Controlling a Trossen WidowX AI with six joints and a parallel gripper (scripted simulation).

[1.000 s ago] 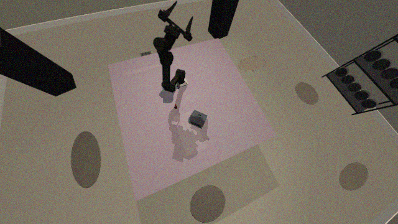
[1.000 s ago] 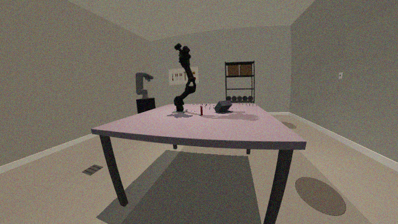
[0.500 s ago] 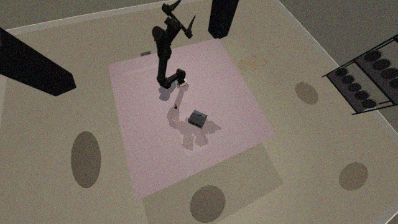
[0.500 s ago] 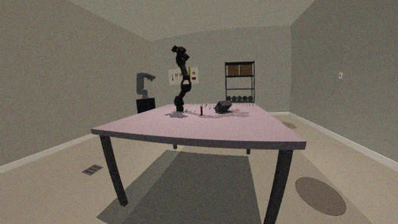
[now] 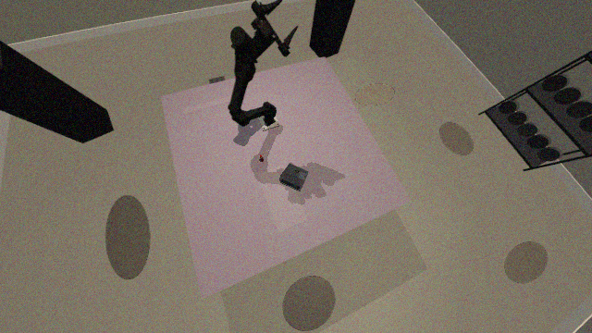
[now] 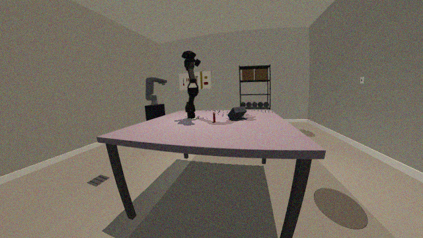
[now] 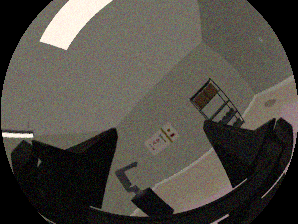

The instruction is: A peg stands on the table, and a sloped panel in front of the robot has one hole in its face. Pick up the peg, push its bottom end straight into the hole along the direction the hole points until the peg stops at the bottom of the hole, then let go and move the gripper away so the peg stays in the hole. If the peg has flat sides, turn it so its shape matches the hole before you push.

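My gripper tip is 21 cm short of the red peg, 30 cm to the left of it and 57 cm above it. The rest, counted from my gripper tip: dark grey sloped panel (41 cm ahead, 18 cm to the right, 57 cm below).
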